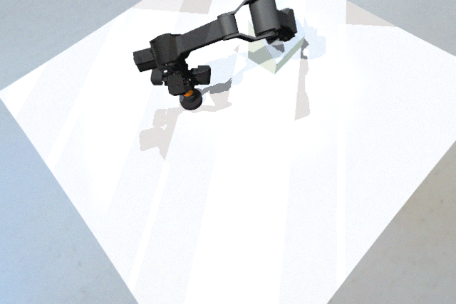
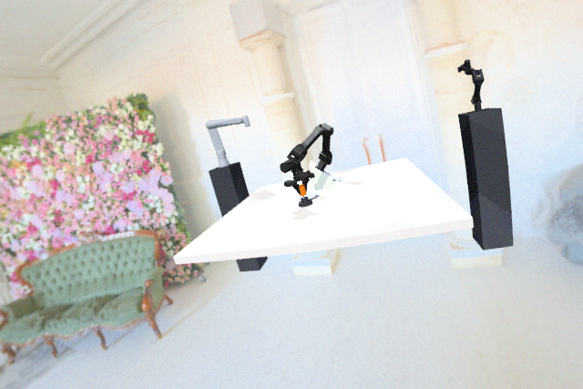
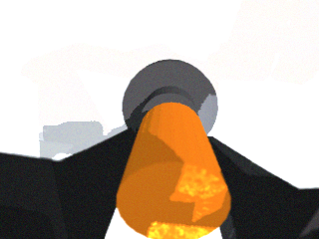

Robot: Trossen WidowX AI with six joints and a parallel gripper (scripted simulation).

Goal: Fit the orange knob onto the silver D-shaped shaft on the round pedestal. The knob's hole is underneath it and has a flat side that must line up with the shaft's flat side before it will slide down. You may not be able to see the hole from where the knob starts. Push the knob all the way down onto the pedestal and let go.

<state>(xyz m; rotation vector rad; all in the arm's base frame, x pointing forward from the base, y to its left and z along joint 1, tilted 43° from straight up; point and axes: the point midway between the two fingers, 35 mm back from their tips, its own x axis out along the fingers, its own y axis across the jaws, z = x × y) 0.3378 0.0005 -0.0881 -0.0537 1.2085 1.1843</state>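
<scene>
Now: gripper tip 3 cm below the orange knob. Also, from my gripper tip: dark round pedestal 4 cm below.
</scene>
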